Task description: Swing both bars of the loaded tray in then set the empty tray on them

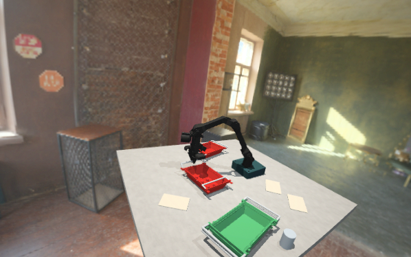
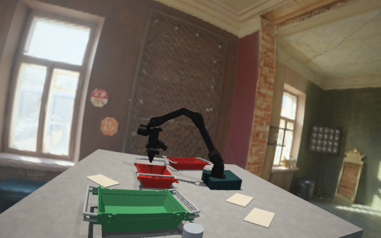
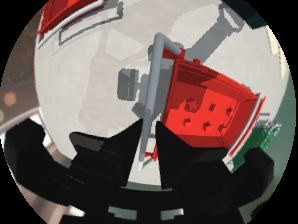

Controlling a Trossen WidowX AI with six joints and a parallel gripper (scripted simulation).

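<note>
The red tray is 300 mm to the right of my gripper tip, 230 mm behind it and 20 mm below it.
</note>
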